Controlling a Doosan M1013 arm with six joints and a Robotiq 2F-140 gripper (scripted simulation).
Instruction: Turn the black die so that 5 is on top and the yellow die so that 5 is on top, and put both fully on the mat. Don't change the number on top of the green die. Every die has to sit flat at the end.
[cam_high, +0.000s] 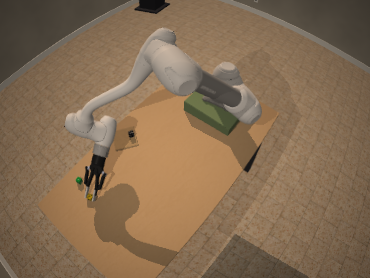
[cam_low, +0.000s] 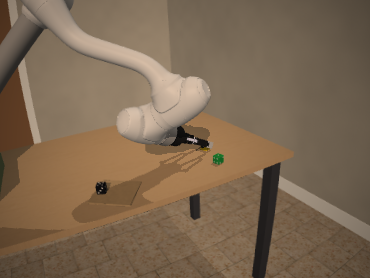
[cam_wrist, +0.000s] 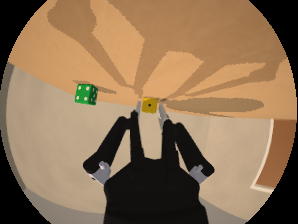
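Now: the yellow die 20 mm below my hand and 10 mm ahead of it. The rest, counted from my hand: black die (450 mm behind, 20 mm to the right, 10 mm below); then mat (420 mm behind, 40 mm to the right, 30 mm below); then green die (120 mm to the right, 30 mm behind, 20 mm below).
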